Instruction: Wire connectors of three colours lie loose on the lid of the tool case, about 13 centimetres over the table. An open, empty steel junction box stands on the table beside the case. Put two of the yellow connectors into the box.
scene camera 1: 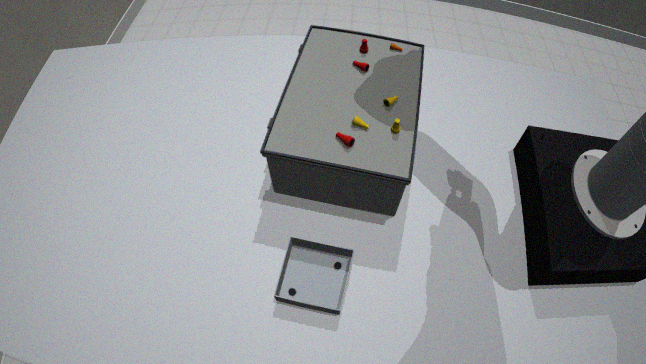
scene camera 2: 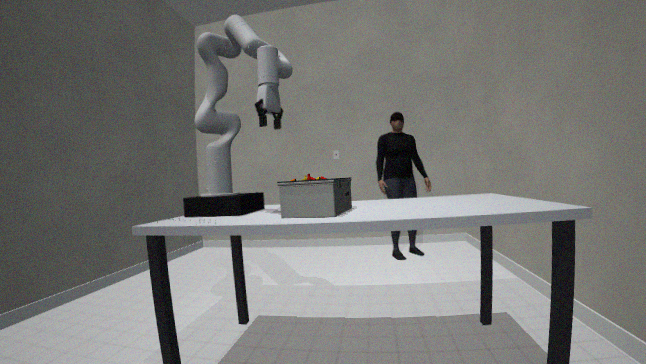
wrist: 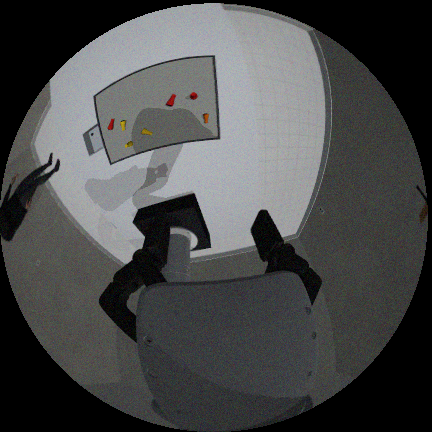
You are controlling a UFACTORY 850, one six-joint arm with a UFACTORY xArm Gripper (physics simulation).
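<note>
Three yellow connectors are on the lid of the tool case (scene camera 1: 315, 95) (scene camera 2: 306, 201) (wrist: 145, 90). One yellow connector (scene camera 1: 390, 101) (wrist: 146, 132) lies on its side, another yellow connector (scene camera 1: 359, 122) (wrist: 123, 125) lies near a red one, and the third yellow connector (scene camera 1: 396, 127) (wrist: 129, 144) stands upright near the lid's edge on the robot's side. The steel junction box (scene camera 1: 315, 280) (wrist: 94, 142) is open and empty on the table beside the case, partly hidden by the case in the wrist view. My gripper (scene camera 2: 270, 126) (wrist: 213, 219) is open and empty, high above the lid's level.
A red connector (scene camera 1: 364, 47) (wrist: 193, 95) stands upright; two red connectors, one (scene camera 1: 361, 65) (wrist: 171, 100) and another (scene camera 1: 345, 139) (wrist: 111, 124), lie on the lid. An orange connector (scene camera 1: 396, 47) (wrist: 206, 118) lies near a corner. The black robot base (scene camera 1: 542, 210) (scene camera 2: 222, 205) is beside the case. A person (scene camera 2: 398, 157) stands beyond the table.
</note>
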